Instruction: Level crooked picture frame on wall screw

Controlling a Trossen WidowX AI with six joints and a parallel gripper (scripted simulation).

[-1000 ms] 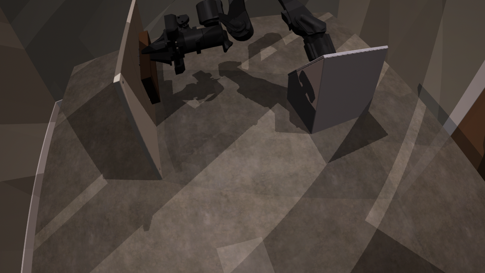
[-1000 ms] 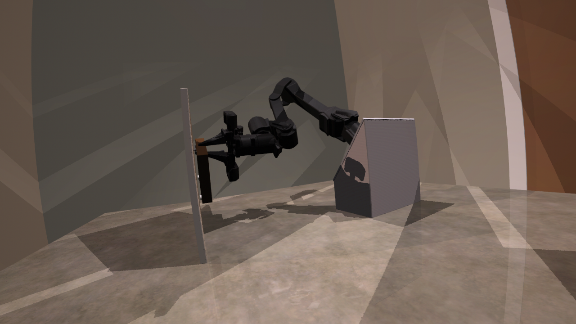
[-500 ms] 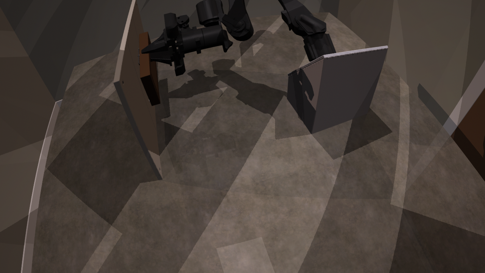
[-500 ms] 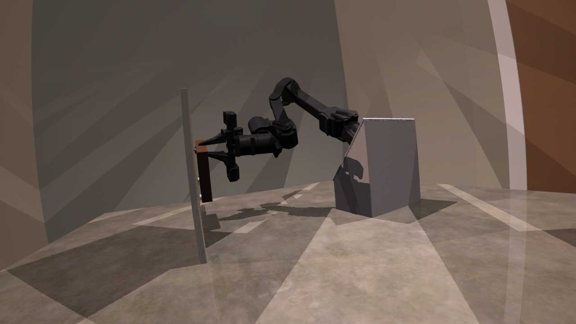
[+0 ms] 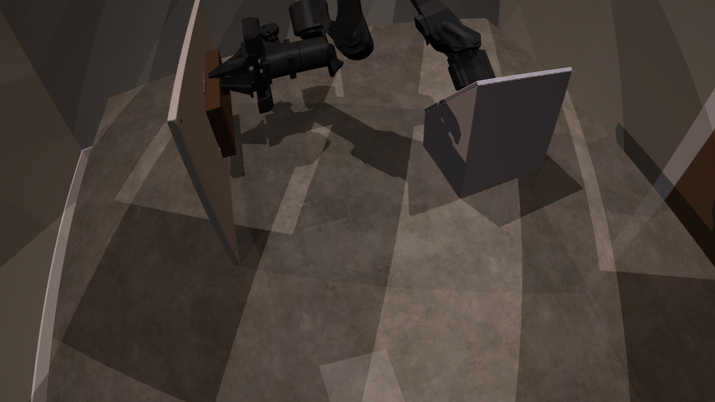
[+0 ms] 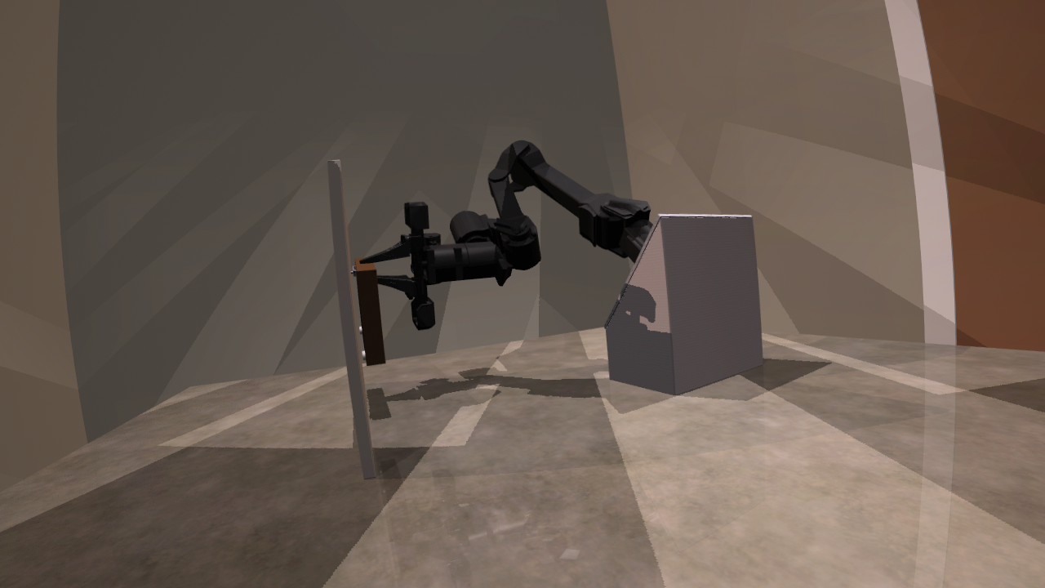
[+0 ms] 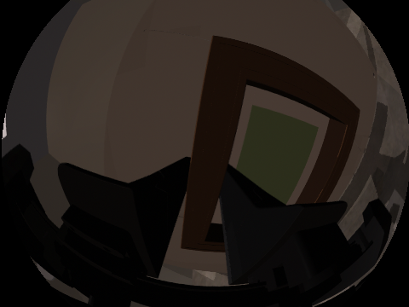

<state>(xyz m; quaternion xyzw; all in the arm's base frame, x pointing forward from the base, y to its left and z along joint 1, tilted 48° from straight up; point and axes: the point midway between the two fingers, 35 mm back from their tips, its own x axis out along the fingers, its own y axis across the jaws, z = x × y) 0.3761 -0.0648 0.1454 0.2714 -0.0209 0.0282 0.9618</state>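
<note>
Now: gripper tip 5 cm above the brown wooden picture frame and 1 cm to the left of it. From my gripper tip the other things lie so: wall panel: 6 cm below, 1 cm to the right, 1 cm ahead.
</note>
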